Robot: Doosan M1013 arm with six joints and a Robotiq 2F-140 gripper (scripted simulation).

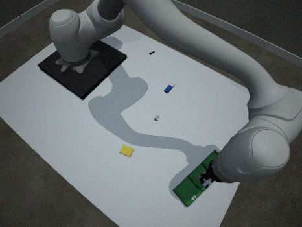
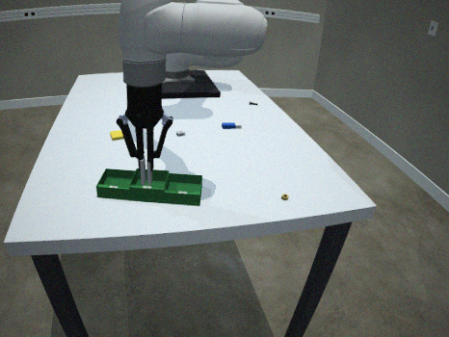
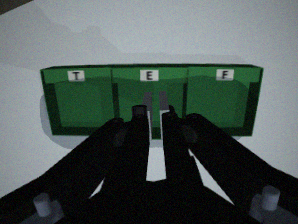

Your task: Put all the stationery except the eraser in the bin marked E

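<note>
Now: hand 10 mm to the right of the green bin tray and 40 mm above it. From my hand the other things lie so: flat yellow block 340 mm behind, 20 mm to the right, 60 mm below; then yellow nut 140 mm ahead, 310 mm to the left, 60 mm below; then white pencil sharpener 280 mm behind, 180 mm to the left, 50 mm below.
</note>
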